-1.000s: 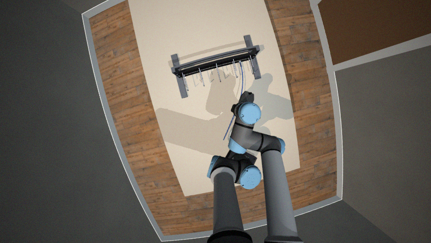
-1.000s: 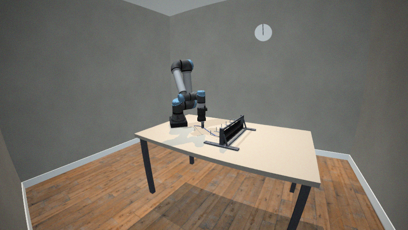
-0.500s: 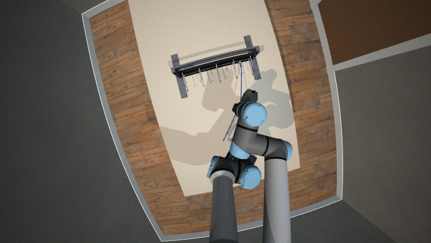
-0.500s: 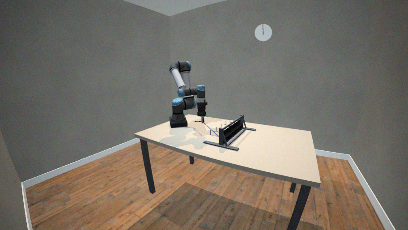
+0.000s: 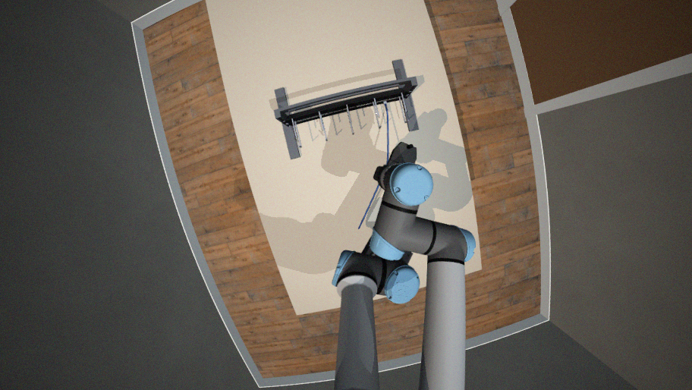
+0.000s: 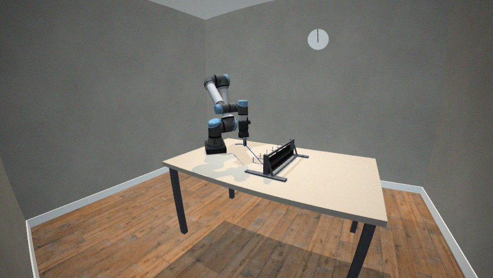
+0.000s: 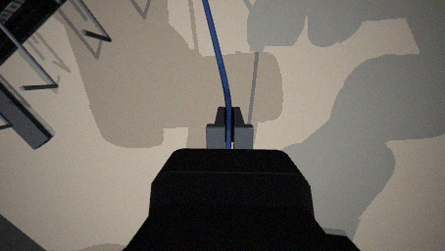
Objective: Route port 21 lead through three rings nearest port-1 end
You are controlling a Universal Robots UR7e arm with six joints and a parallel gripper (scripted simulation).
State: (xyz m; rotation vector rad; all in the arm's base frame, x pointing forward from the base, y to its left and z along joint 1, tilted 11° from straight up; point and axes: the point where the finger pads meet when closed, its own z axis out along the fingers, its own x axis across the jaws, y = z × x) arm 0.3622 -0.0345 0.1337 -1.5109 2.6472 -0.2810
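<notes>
Right now the patch panel is 26 cm ahead of my hand, 9 cm to the left of it and 7 cm below it.
</notes>
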